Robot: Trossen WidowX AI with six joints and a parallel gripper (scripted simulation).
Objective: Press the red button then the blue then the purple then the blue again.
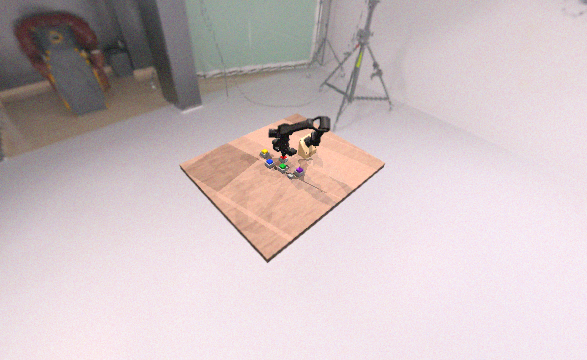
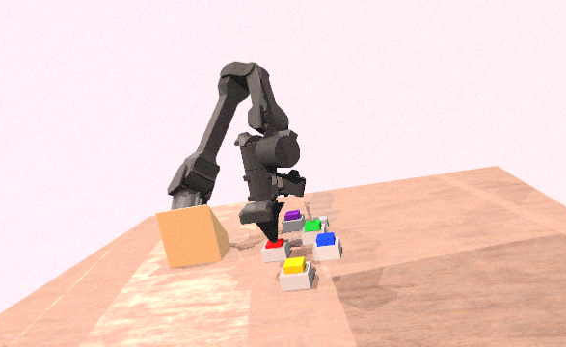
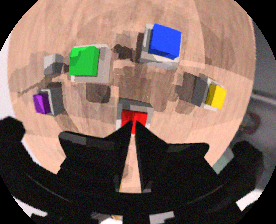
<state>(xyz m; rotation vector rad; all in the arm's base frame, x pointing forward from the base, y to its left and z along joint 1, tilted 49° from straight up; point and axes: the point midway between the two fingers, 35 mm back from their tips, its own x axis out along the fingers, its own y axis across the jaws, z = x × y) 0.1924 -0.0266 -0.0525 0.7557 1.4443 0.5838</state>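
Right now my gripper tip is 10 mm above the red button. Round my gripper tip: yellow button 130 mm to the right, 50 mm ahead; green button 80 mm ahead, 60 mm to the left; blue button 100 mm ahead, 30 mm to the right.
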